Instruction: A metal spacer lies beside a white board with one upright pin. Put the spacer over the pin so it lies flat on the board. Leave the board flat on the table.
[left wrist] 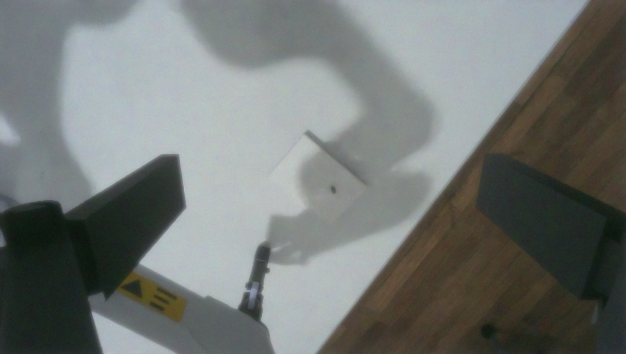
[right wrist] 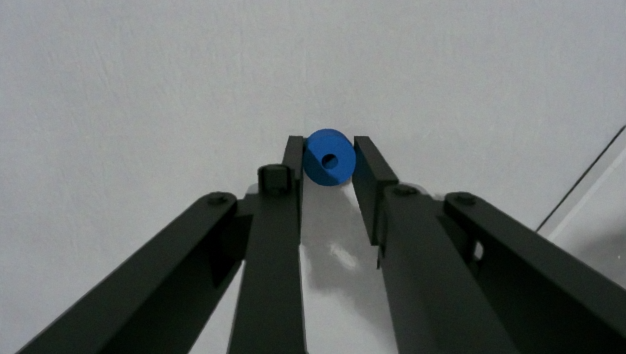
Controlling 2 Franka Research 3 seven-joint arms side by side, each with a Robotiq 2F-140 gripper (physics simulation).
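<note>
The spacer (right wrist: 342, 167), a blue cylinder with a small round hole, is held between the fingertips of my right gripper (right wrist: 328, 159), its hole facing the camera. Whether it touches the table is not clear. The white board (left wrist: 295, 170) (right wrist: 607, 205) lies flat on the table, near the middle of the left wrist view and at the right edge of the right wrist view. Its dark pin (left wrist: 333, 189) stands off-centre, partly in shadow. The right gripper's dark fingers (left wrist: 263, 250) show just below the board in the left wrist view. My left gripper (left wrist: 331, 181) is open and empty, high above the board.
The white table (left wrist: 150, 100) (right wrist: 150, 75) ends at a diagonal edge right of the board, with wooden floor (left wrist: 450, 270) beyond. The grey right arm (left wrist: 215, 320) with a yellow label reaches in from the lower left. Arm shadows cross the table and board.
</note>
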